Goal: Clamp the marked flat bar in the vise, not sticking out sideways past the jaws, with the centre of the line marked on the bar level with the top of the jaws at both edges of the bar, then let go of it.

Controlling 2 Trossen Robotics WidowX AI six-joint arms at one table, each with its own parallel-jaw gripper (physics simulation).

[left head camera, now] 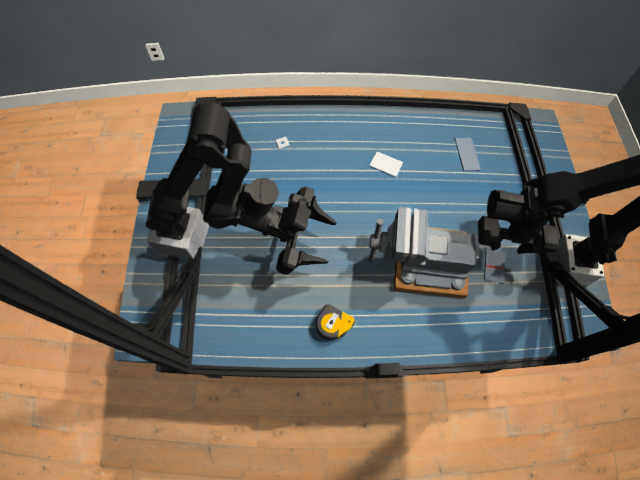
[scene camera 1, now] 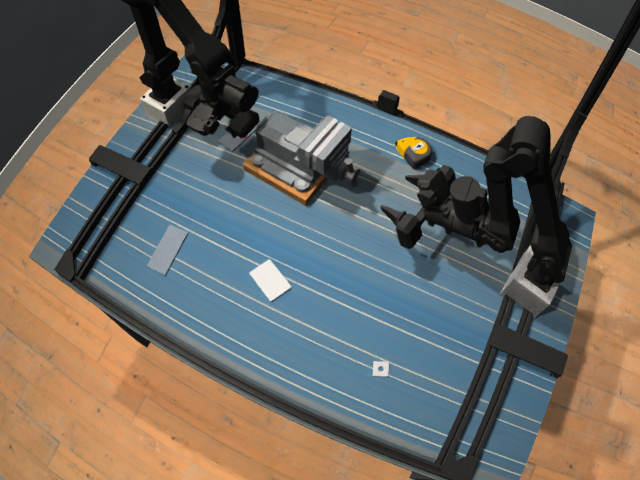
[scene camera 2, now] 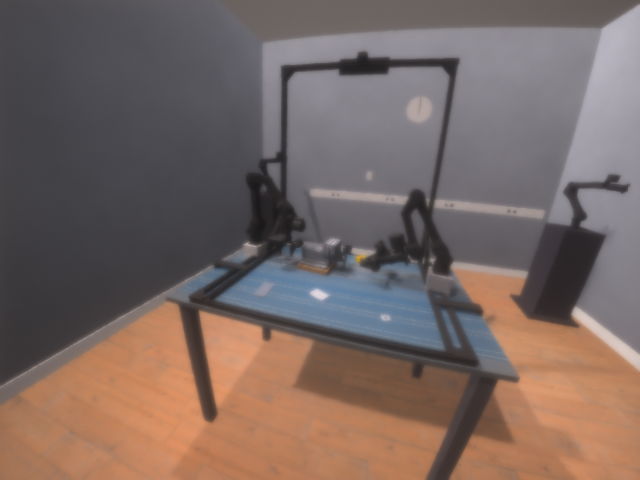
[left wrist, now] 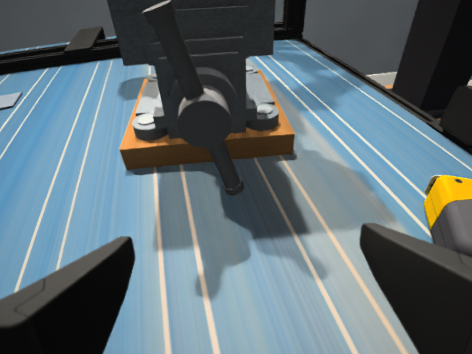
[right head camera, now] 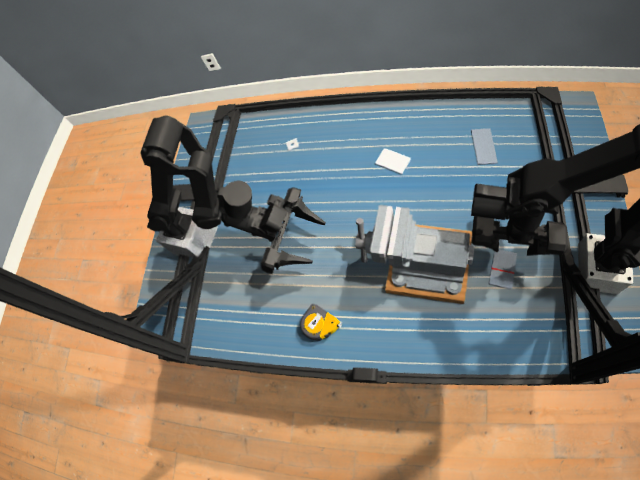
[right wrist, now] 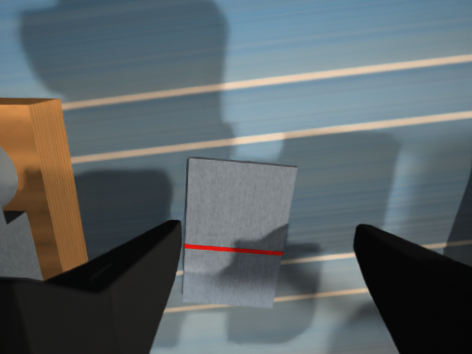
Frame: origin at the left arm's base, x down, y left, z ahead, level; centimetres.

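Seen in the pictures: left gripper, fingertip midpoint: (left head camera: 331,242) (scene camera 1: 393,192) (scene camera 2: 362,261) (left wrist: 248,241) (right head camera: 319,242); right gripper, fingertip midpoint: (left head camera: 505,250) (scene camera 1: 224,130) (scene camera 2: 285,255) (right head camera: 512,251) (right wrist: 268,233); left arm's base at its link origin: (left head camera: 173,224) (scene camera 1: 541,273) (scene camera 2: 440,272) (right head camera: 178,226); right arm's base at its link origin: (left head camera: 585,254) (scene camera 1: 164,92) (scene camera 2: 255,243) (right head camera: 609,257).
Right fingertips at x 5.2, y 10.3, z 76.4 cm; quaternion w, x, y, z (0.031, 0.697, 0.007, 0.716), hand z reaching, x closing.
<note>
Pixels of each thing's middle, then the offset from my right fingertips to it. "*": a spot on its surface instead.
- marked flat bar at the middle of its body: (right wrist: 235,239) (right head camera: 503,268) (scene camera 1: 237,135) (left head camera: 495,265) dz -1.0, dx +3.8, dy -2.7 cm
- vise at the middle of its body: (left wrist: 199,39) (right head camera: 430,248) (scene camera 1: 293,138) (left head camera: 441,247) (scene camera 2: 318,251) dz -17.2, dx -4.9, dy -4.6 cm
- grey tape measure at the middle of its body: (right head camera: 318,325) (left head camera: 333,324) (scene camera 1: 416,148) dz -37.4, dx +1.6, dy -23.8 cm
- plain grey plate at the middle of its body: (scene camera 1: 167,249) (right head camera: 484,146) (left head camera: 467,153) (scene camera 2: 264,289) dz -8.9, dx +3.8, dy +29.1 cm
- white block at the middle of its body: (scene camera 1: 270,280) (right head camera: 393,161) (left head camera: 386,164) (scene camera 2: 319,294) dz -31.0, dx +3.8, dy +20.6 cm
- small white square with a hole, surface spot: (scene camera 1: 375,368) (left head camera: 286,141) * dz -58.3, dx +3.7, dy +22.8 cm
The marked flat bar (left head camera: 494,273) (right head camera: 502,279) (right wrist: 237,205), grey with a red line across it, lies flat on the table beside the vise's wooden base. The vise (left head camera: 436,250) (right head camera: 426,250) (scene camera 1: 289,142) (scene camera 2: 318,254) stands on that base; its light jaws are close together with a narrow dark gap, and its screw handle (left wrist: 204,115) slants. My right gripper (right wrist: 268,233) is open above the bar, one finger on each side of it in the right wrist view. My left gripper (left head camera: 330,241) (right head camera: 318,241) (scene camera 1: 393,193) (left wrist: 248,241) is open and empty, facing the handle from a short distance.
A yellow and grey tape measure (left head camera: 333,322) (right head camera: 317,322) (scene camera 1: 413,150) lies near the vise. A plain grey plate (left head camera: 467,153) (scene camera 1: 168,249), a white block (left head camera: 386,163) (scene camera 1: 269,280) and a small white square with a hole (left head camera: 279,139) (scene camera 1: 375,368) lie farther off. A black frame (left head camera: 361,101) borders the table.
</note>
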